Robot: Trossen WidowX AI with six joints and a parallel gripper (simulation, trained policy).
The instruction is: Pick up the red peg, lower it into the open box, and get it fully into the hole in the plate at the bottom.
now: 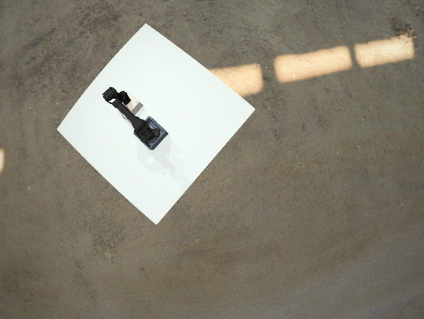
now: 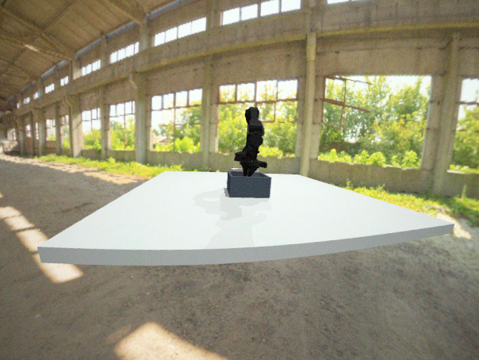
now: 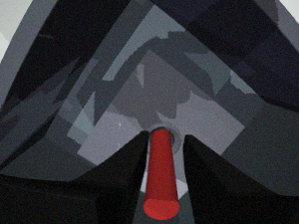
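My gripper tip is now 1 cm to the right of the red peg. From my gripper tip the other things lie so: dark box: 1 cm behind, 1 cm to the left, 5 cm below; then grey plate: 1 cm behind, 1 cm to the left, 3 cm below.
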